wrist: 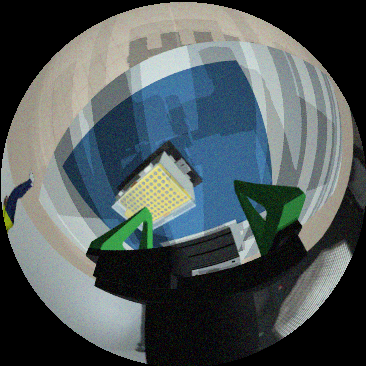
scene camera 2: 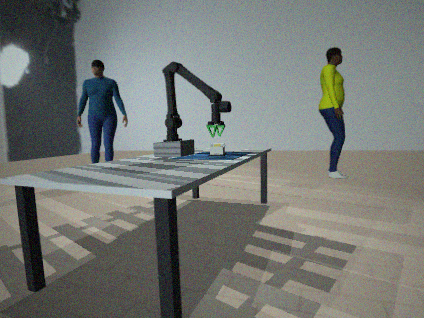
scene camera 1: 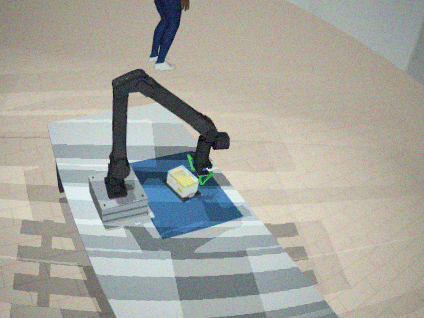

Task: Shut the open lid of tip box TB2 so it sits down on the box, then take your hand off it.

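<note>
The tip box TB2 is a small whitish box with a yellow, holed rack. It stands upright in a dark holder on the blue mat; no label is readable. Its clear lid lies over the yellow rack, down on the box, and looks level; a fine gap at its edge could not be made out. My gripper has green fingers spread wide and empty. It hangs above the box, toward its far side in scene camera 1, apart from the lid. One finger hides part of the lid's edge in the wrist view.
The blue mat lies on the striped table. The arm's grey base block stands beside the mat. Two people stand on the floor beyond the table.
</note>
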